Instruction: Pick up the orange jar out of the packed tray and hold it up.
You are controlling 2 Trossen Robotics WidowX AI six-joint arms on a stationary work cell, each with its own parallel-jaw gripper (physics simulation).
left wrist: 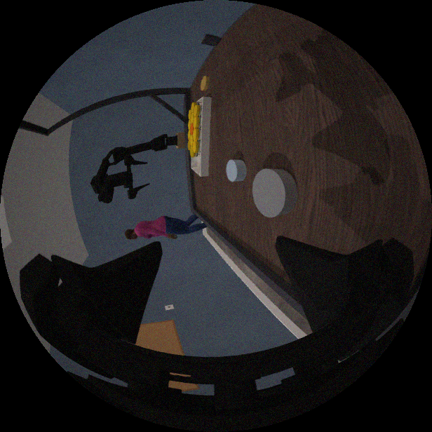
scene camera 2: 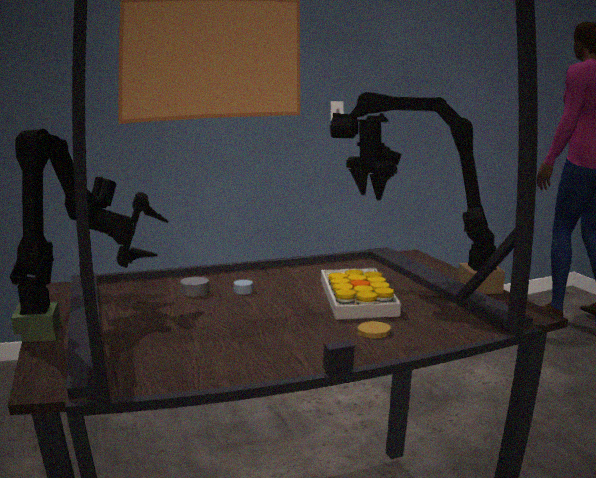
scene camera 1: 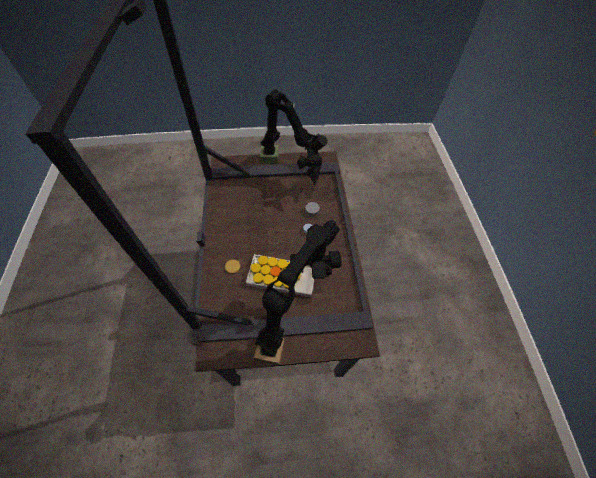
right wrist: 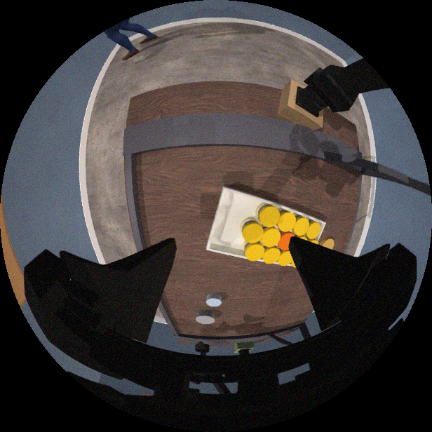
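Note:
The orange jar stands among several yellow-lidded jars in the white tray. Yellow jars surround it closely. One end of the tray holds no jars. My right gripper is open and empty, high above the tray with its fingers pointing down. In the right wrist view its right-hand finger covers part of the jars beside the orange one. My left gripper is open and empty, above the table's other end, far from the tray.
A flat yellow disc lies beside the tray. A small light blue cylinder and a wider grey cylinder stand between the tray and my left arm. Dark frame posts rise from the table.

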